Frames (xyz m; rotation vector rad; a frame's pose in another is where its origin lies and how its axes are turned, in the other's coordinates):
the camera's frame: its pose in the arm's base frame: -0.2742 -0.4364 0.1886 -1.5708 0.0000 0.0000
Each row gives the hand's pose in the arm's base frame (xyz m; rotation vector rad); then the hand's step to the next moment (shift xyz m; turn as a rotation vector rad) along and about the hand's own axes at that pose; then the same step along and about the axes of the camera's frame.
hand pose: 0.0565 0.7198 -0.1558 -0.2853 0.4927 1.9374
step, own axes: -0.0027 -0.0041 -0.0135 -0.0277 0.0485 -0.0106
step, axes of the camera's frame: 0.0045 0.0117 -0.0070 -0.0334 -0.0122 -0.0444
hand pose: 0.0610 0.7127 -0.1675 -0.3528 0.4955 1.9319
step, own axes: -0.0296 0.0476 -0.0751 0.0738 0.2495 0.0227
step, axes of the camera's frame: -0.0306 0.0432 -0.0773 -0.2587 -0.0306 -0.0182
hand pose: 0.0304 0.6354 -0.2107 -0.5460 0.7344 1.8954
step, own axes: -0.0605 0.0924 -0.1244 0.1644 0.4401 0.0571
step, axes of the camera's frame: -0.0531 0.0262 -0.1554 -0.4712 -0.0439 0.0017
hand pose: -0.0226 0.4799 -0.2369 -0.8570 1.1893 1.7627
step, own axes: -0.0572 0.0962 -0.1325 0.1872 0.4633 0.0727
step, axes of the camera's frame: -0.0503 -0.0438 -0.1601 -0.5032 -0.0380 0.0172
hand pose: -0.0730 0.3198 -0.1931 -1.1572 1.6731 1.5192
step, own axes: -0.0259 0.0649 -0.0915 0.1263 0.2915 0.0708
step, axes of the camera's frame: -0.0347 -0.0681 -0.0861 -0.3235 -0.0122 0.0336
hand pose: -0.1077 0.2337 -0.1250 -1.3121 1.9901 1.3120
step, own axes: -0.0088 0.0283 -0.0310 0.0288 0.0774 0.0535
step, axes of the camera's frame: -0.0160 -0.0346 -0.0197 -0.0888 0.0095 0.0414
